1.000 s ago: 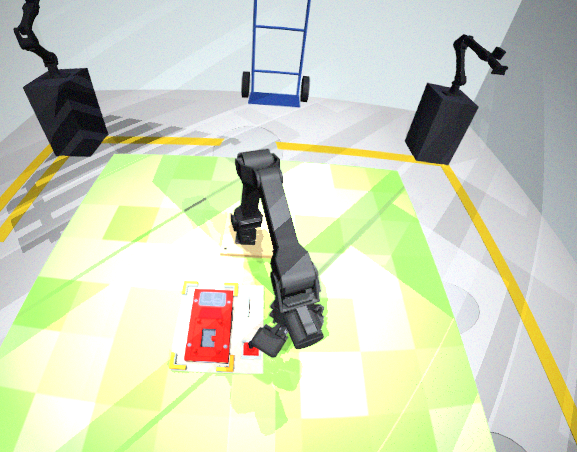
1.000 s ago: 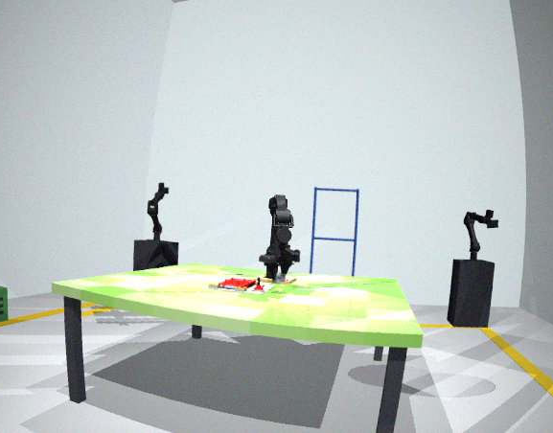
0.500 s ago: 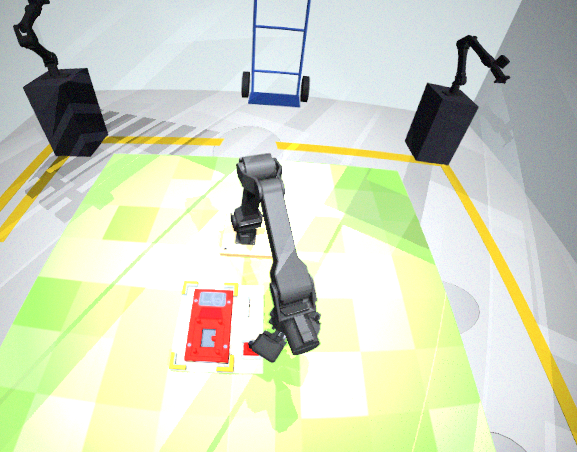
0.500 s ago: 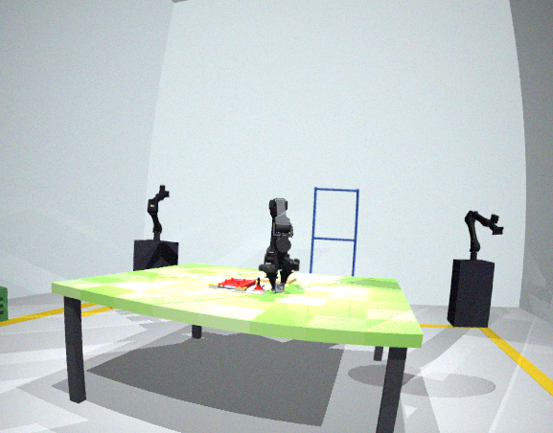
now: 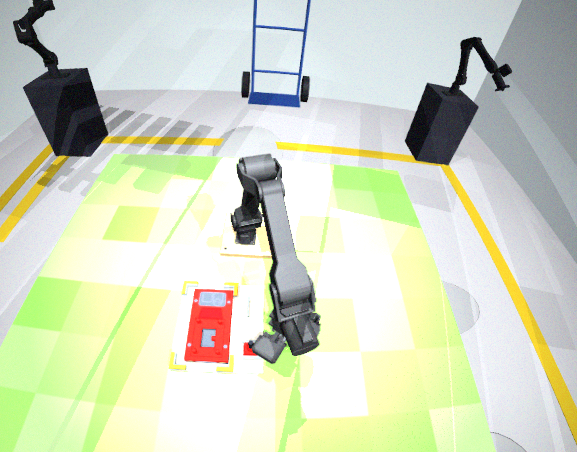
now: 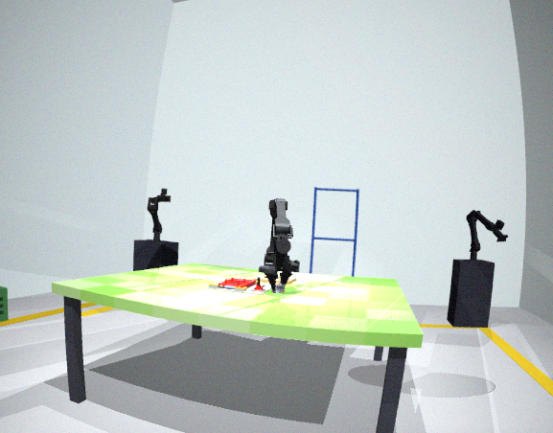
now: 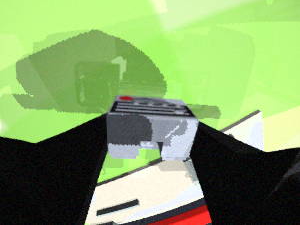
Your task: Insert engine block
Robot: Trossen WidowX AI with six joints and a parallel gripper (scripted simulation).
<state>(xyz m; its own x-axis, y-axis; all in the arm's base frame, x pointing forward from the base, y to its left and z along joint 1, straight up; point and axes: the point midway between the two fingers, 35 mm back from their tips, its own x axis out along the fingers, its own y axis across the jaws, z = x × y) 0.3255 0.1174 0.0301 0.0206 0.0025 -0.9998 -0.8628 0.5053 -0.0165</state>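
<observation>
The grey engine block is 1 cm above my gripper tip.
</observation>
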